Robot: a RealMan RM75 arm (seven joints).
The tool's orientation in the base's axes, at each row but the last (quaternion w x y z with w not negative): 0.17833 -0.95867 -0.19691 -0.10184; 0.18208 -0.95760 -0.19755 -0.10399; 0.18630 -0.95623 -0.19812 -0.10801; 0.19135 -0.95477 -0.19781 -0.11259; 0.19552 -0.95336 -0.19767 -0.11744; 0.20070 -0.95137 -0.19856 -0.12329; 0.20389 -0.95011 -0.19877 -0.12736; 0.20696 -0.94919 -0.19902 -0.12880; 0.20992 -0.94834 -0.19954 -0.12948; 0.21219 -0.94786 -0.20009 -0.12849; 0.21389 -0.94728 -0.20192 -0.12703; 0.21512 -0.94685 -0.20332 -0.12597
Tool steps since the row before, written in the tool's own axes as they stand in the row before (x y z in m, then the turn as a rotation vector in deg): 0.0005 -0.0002 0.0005 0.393 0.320 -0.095; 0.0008 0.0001 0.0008 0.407 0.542 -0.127; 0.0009 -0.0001 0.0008 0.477 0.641 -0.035; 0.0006 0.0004 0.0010 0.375 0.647 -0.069; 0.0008 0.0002 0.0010 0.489 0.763 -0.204; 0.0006 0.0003 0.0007 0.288 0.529 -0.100; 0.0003 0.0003 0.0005 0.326 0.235 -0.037; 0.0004 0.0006 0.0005 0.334 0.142 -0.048; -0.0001 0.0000 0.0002 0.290 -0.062 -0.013; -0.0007 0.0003 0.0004 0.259 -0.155 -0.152; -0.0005 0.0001 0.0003 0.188 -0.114 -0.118; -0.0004 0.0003 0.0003 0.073 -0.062 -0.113
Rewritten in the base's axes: 0.0004 0.0005 -0.0003 0.475 -0.177 0.095; 0.0009 0.0005 -0.0005 0.576 -0.375 0.059; 0.0009 0.0007 -0.0004 0.692 -0.399 -0.035; 0.0008 0.0003 -0.0009 0.599 -0.452 -0.036; 0.0009 0.0005 -0.0007 0.730 -0.569 0.081; 0.0008 0.0002 -0.0005 0.467 -0.393 0.003; 0.0005 0.0001 -0.0004 0.385 -0.107 0.059; 0.0007 -0.0001 -0.0005 0.350 -0.032 0.103; -0.0001 0.0001 -0.0002 0.228 0.140 0.128; -0.0004 -0.0003 -0.0007 0.138 0.144 0.273; -0.0004 -0.0001 -0.0005 0.099 0.102 0.205; -0.0002 -0.0002 -0.0005 0.020 0.023 0.145
